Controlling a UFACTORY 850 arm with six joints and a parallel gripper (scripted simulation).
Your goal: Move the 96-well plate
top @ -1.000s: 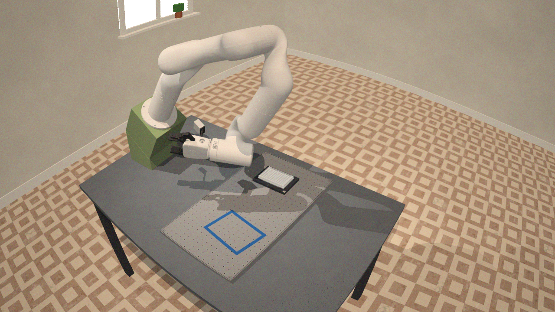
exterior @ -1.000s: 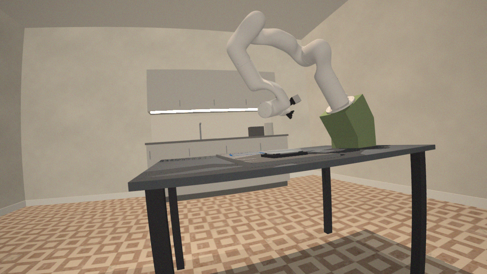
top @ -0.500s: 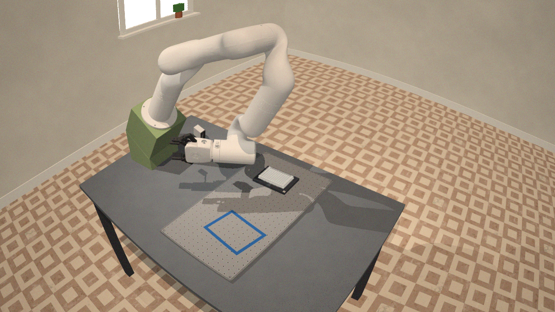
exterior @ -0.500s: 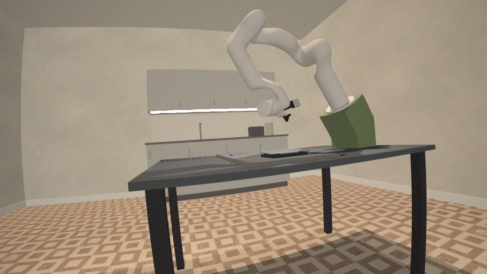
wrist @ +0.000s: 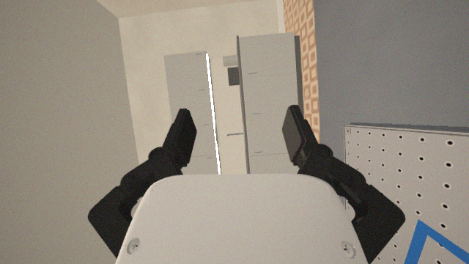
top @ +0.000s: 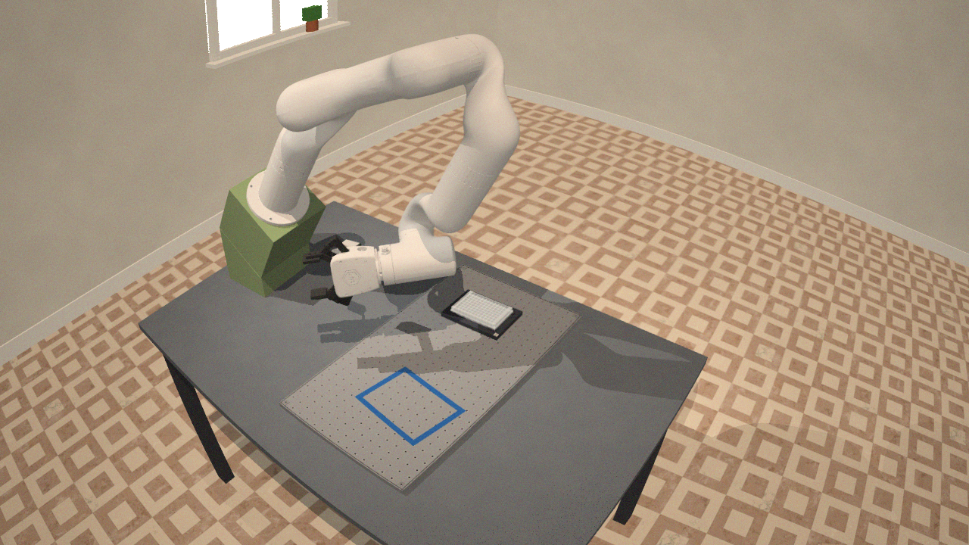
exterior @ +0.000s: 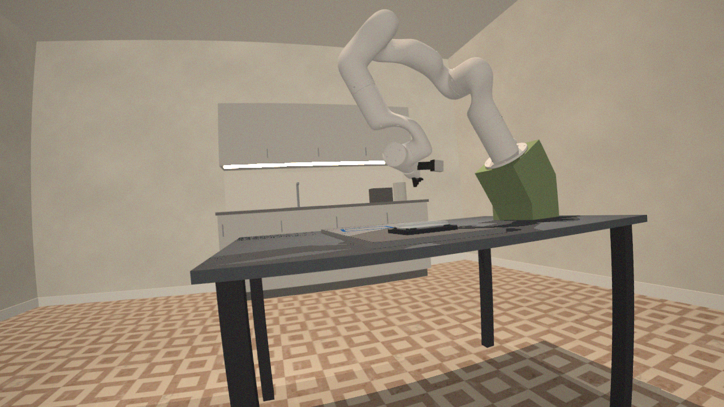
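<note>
The 96-well plate is 38 cm to the left of my hand, 22 cm below it and 15 cm ahead of it. From my hand the other things lie so: black plate nest 38 cm to the left, 23 cm below, 15 cm ahead; label 34 cm to the left, 24 cm ahead, 22 cm below.
</note>
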